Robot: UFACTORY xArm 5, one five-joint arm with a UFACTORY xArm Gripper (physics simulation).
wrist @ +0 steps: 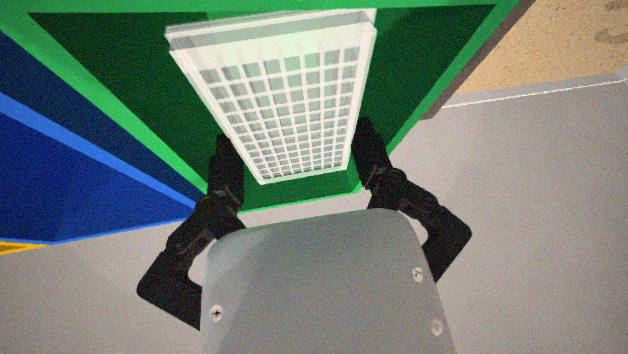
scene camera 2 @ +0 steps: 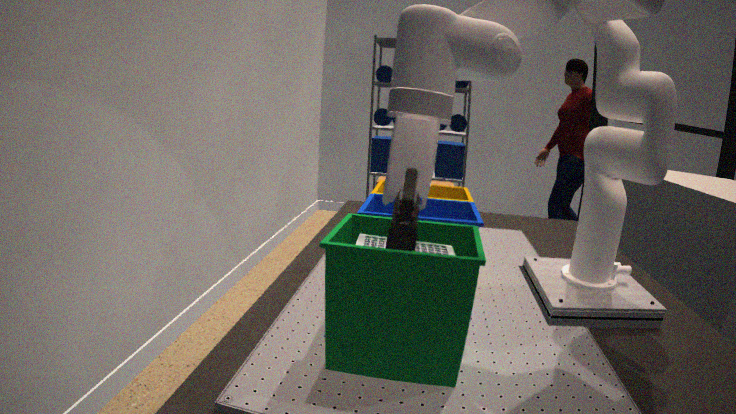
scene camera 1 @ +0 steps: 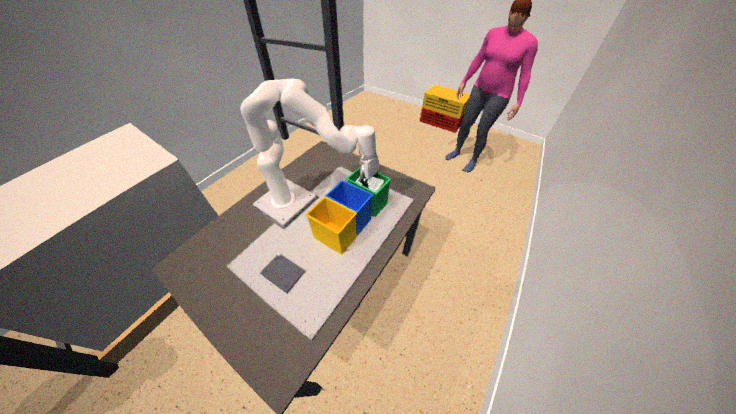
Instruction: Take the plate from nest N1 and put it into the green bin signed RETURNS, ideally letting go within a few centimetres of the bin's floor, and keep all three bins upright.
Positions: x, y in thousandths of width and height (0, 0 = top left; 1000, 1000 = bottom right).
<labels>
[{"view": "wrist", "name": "gripper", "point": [472, 391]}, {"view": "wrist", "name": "blue bin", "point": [125, 493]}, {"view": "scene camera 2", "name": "gripper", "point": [543, 610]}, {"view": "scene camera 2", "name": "blue bin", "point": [593, 508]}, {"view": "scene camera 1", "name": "yellow bin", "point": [453, 542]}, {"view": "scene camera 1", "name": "blue bin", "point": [484, 482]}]
</labels>
